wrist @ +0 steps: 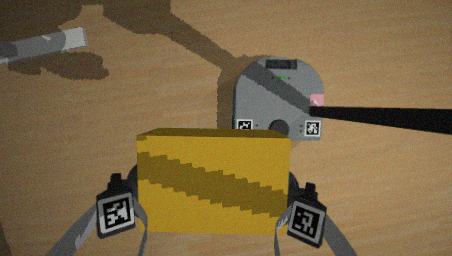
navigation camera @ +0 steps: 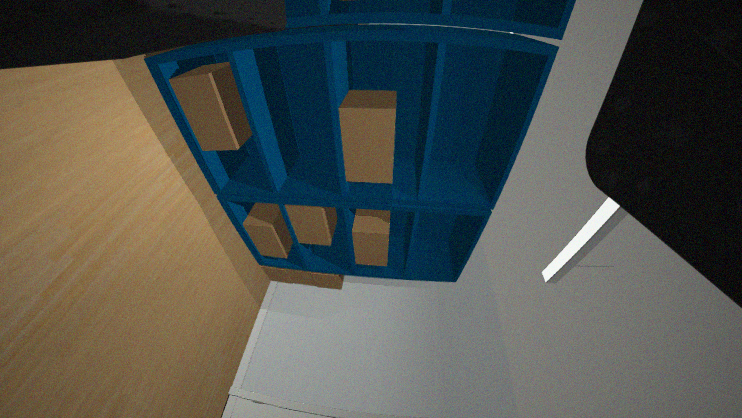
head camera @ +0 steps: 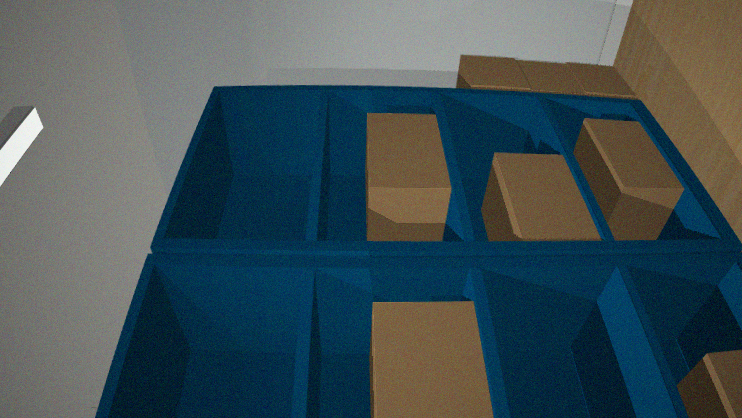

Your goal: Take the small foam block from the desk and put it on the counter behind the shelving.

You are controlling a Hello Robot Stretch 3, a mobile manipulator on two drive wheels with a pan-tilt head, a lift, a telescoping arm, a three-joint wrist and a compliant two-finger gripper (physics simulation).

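A yellow foam block is held between the two fingers of my gripper in the wrist view, above the wooden floor and in front of the grey robot base. The gripper is shut on the block, with a fingertip against each side. The blue shelving shows in the head view and the navigation view, with brown boxes in several compartments. Neither the desk top nor the counter can be made out in these views.
The grey drive base stands on the wooden floor. A white bar shows beside the shelving. A row of brown boxes adjoins the shelving's end. Pale walls stand around it.
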